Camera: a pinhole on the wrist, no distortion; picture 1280 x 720 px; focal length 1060.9 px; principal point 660.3 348.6 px. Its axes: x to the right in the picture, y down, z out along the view. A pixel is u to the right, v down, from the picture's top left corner.
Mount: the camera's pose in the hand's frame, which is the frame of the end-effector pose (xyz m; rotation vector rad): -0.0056 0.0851 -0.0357 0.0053 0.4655 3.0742
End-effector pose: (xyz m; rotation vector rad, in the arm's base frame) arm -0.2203 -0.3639 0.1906 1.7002 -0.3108 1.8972
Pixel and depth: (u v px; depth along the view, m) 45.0 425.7 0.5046
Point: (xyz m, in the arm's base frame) 0.0480 -0.6846 0.5839
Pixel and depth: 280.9 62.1 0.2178
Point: -0.2050 -0.5910 0.3294
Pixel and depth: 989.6 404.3 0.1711
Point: -0.1805 -0.5516 0.1818
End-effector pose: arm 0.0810 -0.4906 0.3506 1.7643 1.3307 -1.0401
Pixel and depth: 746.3 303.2 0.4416
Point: 0.2297 -0.8957 0.2274
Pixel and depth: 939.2 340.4 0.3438
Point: 0.1967 -0.8313 0.3145
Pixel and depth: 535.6 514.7 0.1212
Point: 0.1651 -0.5865 0.3100
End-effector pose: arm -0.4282 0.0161 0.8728 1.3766 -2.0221 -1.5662
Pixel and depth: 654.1 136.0 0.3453
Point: -0.7443 0.1830 0.9789
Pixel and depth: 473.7 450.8 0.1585
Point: -0.5817 0.0719 0.9162
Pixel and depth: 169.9 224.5 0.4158
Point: -0.8915 0.0817 0.8806
